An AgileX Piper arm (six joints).
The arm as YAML. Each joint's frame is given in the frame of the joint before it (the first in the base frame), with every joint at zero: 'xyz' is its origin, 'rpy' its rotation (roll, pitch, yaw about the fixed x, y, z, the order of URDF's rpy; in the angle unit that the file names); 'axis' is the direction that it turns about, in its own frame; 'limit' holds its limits. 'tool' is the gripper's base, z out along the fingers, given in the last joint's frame.
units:
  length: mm
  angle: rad
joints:
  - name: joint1
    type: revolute
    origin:
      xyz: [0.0, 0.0, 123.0]
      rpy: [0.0, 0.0, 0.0]
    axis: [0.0, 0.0, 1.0]
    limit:
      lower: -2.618
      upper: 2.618
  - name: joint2
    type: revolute
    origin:
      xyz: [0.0, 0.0, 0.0]
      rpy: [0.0, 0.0, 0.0]
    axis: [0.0, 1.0, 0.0]
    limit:
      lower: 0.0
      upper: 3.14
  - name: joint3
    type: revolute
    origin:
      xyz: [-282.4, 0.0, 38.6]
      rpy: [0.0, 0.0, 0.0]
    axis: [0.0, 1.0, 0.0]
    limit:
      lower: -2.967
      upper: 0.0
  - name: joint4
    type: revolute
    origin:
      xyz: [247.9, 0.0, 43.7]
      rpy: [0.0, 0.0, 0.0]
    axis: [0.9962, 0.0, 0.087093]
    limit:
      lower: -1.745
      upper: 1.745
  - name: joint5
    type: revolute
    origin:
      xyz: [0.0, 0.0, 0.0]
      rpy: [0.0, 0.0, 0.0]
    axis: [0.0, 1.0, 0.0]
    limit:
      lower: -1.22
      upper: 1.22
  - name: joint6
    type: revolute
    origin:
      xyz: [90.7, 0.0, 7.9]
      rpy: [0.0, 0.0, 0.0]
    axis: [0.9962, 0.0, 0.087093]
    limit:
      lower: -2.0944
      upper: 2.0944
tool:
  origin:
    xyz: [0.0, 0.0, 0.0]
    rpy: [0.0, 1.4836, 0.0]
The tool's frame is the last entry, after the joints.
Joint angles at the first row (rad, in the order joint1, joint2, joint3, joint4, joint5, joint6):
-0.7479, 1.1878, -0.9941, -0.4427, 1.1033, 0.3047
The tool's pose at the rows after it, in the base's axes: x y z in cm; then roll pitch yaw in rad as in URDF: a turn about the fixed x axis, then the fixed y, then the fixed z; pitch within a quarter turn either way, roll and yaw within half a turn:
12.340 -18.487 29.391 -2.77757 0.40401 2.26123
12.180 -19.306 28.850 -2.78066 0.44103 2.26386
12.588 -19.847 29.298 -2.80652 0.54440 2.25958
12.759 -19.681 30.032 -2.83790 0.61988 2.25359
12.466 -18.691 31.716 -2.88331 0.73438 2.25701
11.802 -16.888 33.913 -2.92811 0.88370 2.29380
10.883 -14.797 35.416 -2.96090 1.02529 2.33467
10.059 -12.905 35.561 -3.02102 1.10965 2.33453
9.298 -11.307 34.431 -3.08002 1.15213 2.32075
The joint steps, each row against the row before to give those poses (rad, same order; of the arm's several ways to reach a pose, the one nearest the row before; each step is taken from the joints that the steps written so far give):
-0.0802, 0.0276, 0.0688, -0.0095, -0.0726, -0.0081
-0.0364, 0.0108, 0.0183, -0.0028, -0.0769, -0.0079
-0.0123, -0.0053, 0.0000, 0.0002, -0.0992, 0.0267
0.0000, -0.0243, 0.0000, 0.0158, -0.0535, 0.0099
0.0000, -0.0711, 0.0036, 0.0438, -0.0582, -0.0212
0.0000, -0.1075, 0.0123, 0.0835, -0.0754, -0.0750
-0.0001, -0.1122, 0.0339, 0.0933, -0.0778, -0.0832
0.0009, -0.0937, 0.0546, 0.1036, -0.0507, -0.0780
0.0008, -0.0839, 0.0832, 0.0898, -0.0426, -0.0680

